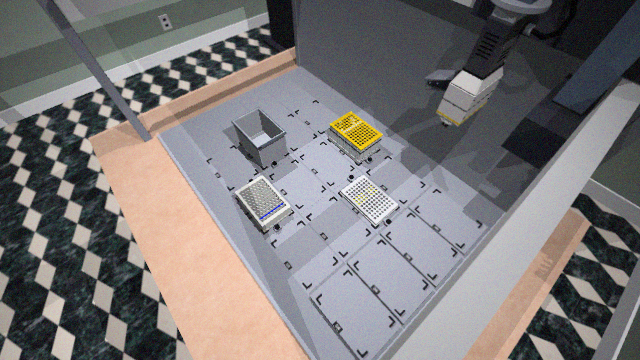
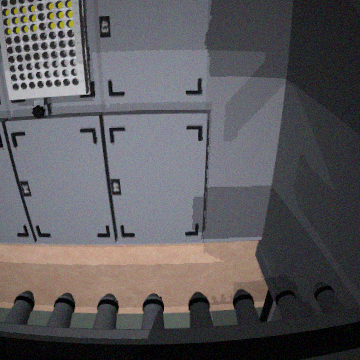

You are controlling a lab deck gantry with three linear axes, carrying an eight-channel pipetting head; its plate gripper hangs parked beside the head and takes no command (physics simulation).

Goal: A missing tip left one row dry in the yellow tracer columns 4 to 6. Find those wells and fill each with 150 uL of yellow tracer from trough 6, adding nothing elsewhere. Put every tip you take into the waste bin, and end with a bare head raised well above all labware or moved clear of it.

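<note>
The pipetting head point(image 1: 462, 97) hangs high at the back right. Its nozzles point(image 2: 153, 305) show as dark stubs with black rings and carry no tips. A white well plate point(image 1: 369, 200) point(image 2: 44, 92) has yellow wells in three neighbouring columns; across them one row, inside the yellow block, looks dark. A yellow tip rack point(image 1: 356, 131) stands behind the plate, with a pale gap across its top. A reservoir point(image 1: 262, 202) has a blue strip near one end; yellow tracer in it cannot be made out. The grey waste bin point(image 1: 260, 137) is open-topped. The parked gripper point(image 1: 440, 78) shows as a dark part beside the head; its fingers are unclear.
The deck point(image 1: 320, 260) point(image 2: 155, 155) bears black corner marks and small slot labels. A grey rail point(image 1: 530, 215) runs along its right side, and a wooden ledge point(image 1: 165, 220) point(image 2: 125, 272) borders it. A dark post point(image 1: 95, 65) rises at the left corner.
</note>
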